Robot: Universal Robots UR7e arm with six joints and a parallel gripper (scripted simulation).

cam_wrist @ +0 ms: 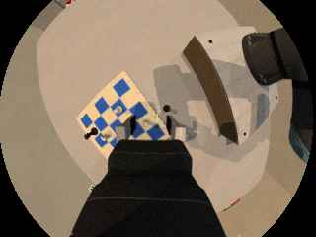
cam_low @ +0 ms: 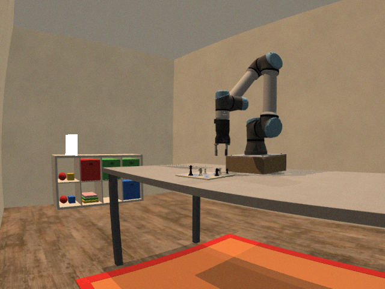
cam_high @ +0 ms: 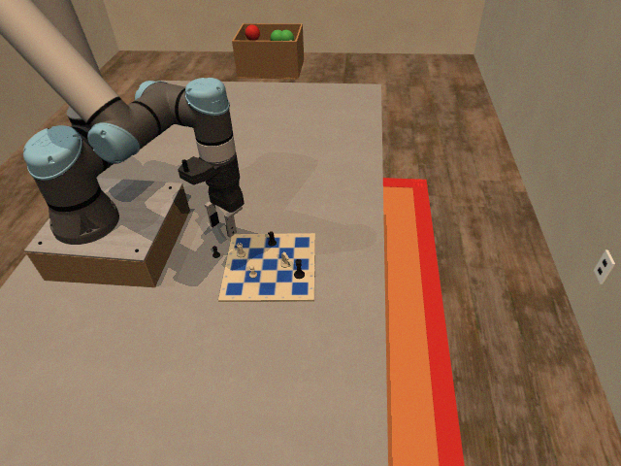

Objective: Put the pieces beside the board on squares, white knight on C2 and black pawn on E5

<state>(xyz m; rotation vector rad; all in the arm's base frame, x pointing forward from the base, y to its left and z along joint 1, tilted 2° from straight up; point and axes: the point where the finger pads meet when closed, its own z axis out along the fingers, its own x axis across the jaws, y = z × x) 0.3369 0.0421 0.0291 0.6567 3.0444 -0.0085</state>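
My gripper is now 11 cm above the black pawn, 4 cm past it and 1 cm to the right of it. The rest, counted from my hand: white knight (14 cm ahead, 10 cm below, 1 cm to the left); white pawn (10 cm below, 8 cm ahead, 4 cm to the right); chessboard (12 cm below, 10 cm ahead).
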